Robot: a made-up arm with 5 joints.
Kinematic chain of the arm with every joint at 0, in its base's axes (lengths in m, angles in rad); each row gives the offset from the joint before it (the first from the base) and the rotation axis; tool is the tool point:
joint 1: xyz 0 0 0.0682 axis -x
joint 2: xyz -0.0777 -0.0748 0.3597 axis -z
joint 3: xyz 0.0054 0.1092 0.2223 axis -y
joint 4: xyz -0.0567 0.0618 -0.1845 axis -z
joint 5: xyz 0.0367 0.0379 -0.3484 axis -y
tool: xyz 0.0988 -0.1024 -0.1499
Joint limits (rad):
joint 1: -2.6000..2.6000
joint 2: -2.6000..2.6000
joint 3: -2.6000..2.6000
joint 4: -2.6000..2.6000
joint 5: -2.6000..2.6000
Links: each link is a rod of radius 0.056 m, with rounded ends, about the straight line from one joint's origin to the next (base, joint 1, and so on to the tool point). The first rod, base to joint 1, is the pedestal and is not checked.
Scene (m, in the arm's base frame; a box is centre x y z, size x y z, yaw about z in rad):
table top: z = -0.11
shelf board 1: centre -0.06 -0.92 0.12 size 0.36 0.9 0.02 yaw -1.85
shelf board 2: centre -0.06 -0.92 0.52 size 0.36 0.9 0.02 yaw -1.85
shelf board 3: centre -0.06 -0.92 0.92 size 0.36 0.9 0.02 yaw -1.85
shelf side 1: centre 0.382 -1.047 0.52 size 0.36 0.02 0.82 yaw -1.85
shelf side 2: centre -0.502 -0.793 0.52 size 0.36 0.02 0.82 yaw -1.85
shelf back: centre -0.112 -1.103 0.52 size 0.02 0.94 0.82 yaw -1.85
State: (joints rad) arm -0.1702 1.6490 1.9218 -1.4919 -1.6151
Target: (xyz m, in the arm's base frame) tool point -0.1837 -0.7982 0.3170
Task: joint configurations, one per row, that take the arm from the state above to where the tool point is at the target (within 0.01 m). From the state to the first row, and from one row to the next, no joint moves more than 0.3 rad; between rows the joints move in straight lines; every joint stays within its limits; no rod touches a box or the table.
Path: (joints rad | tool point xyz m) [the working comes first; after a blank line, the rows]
Joints at the target: -0.3322 1.8026 1.4570 -1.3782 -1.7252
Straight joint move there: touches shelf board 2.

1: 0.0299 1.5644 1.7182 -1.4493 -1.7335 | -0.0369 -0.6606 0.7513
2: 0.2301 1.4799 1.5146 -1.4066 -1.8518 | 0.0033 -0.5206 0.7386
3: 0.1379 1.5734 1.2374 -1.3346 -1.9014 | -0.0566 -0.5611 0.5179
4: 0.0458 1.6669 0.9601 -1.2627 -1.9510 | -0.1021 -0.5138 0.3170
5: -0.1432 1.7348 1.2086 -1.3204 -1.8381 | -0.1420 -0.6610 0.3243
6: -0.3322 1.8026 1.4570 -1.3782 -1.7252 | -0.1837 -0.7982 0.3170

